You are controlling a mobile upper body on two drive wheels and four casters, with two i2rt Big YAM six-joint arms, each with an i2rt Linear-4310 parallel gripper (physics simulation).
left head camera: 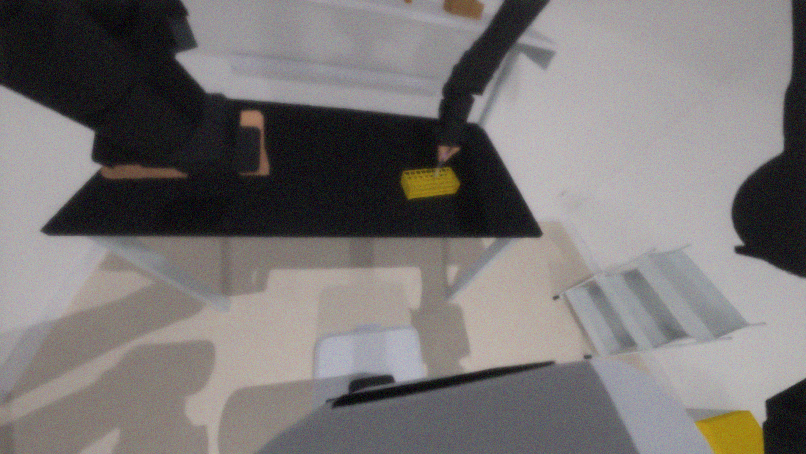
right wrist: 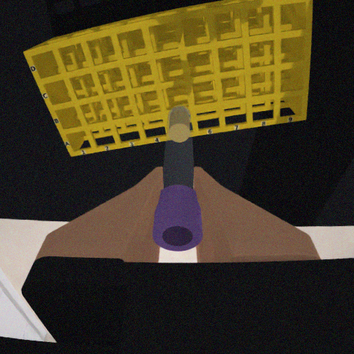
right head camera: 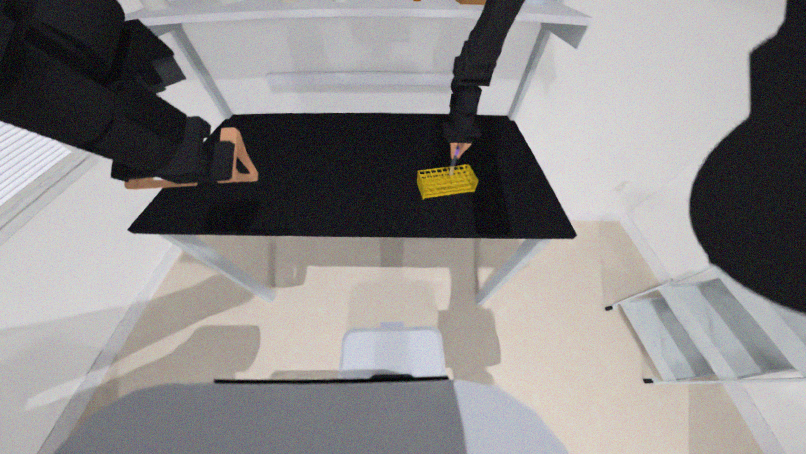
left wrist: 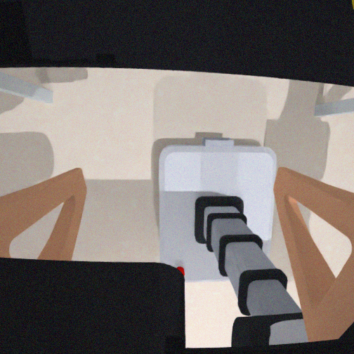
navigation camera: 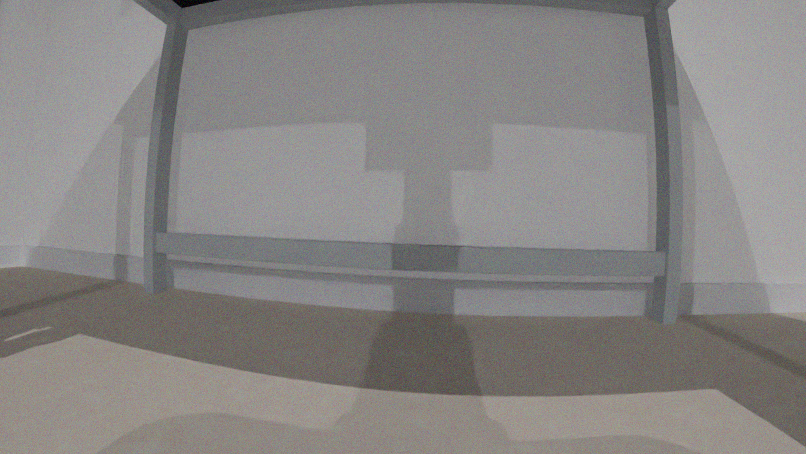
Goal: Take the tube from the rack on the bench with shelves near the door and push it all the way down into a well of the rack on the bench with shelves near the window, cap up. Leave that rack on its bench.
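Frame: origin at the left arm's base, x back, y right, z up, level; centimetres.
Seen in the pictures: left gripper, fingertip midpoint: (left head camera: 227, 170) (right head camera: 226, 179); right gripper, fingertip midpoint: (left head camera: 441, 160) (right head camera: 454, 158).
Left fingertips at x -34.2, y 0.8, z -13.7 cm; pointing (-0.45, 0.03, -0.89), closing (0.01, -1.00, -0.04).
A point is followed by its place in that frame.
A yellow rack (left head camera: 429, 187) @(x -65.3, y 43.9, z -46.5 cm) (right head camera: 448, 187) @(x -67.0, y 45.7, z -48.8 cm) (right wrist: 45, 65) stands on the black bench (left head camera: 338, 208) @(x -57.9, y 11.6, z -49.6 cm) (right head camera: 338, 208) @(x -58.4, y 6.2, z -49.6 cm) (right wrist: 100, 175). My right gripper (left head camera: 448, 157) @(x -66.2, y 45.2, z -35.0 cm) (right head camera: 457, 152) @(x -66.2, y 45.2, z -35.0 cm) (right wrist: 178, 177) is shut on the tube (right head camera: 453, 163) @(x -65.6, y 45.0, z -36.7 cm) (right wrist: 178, 217), purple cap up. In the right wrist view the tube's lower end overlaps the rack's row A between the 4 and 6 marks; I cannot tell whether it is inside a well. The cap is well above the rack. My left gripper (left head camera: 186, 173) (right head camera: 191, 181) (left wrist: 179, 178) is open and empty, left of the rack. The other rack does not show.
A shelf (right head camera: 360, 14) @(x -93.6, y 17.1, z -5.2 cm) spans the bench's back, held by grey posts (right head camera: 530, 73) @(x -116.4, y 86.7, z -27.6 cm). A step ladder (left head camera: 665, 298) @(x -19.4, y 169.4, z -74.4 cm) (right head camera: 705, 327) @(x -20.7, y 181.0, z -101.2 cm) is at the right. A pale rounded base (left head camera: 369, 349) @(x -22.3, y 22.3, z -115.0 cm) (right head camera: 392, 349) @(x -21.2, y 22.8, z -115.0 cm) (left wrist: 217, 167) is below. A grey crossbar (navigation camera: 282, 253) @(x -117.3, y -14.2, z -126.6 cm) runs low between the bench legs.
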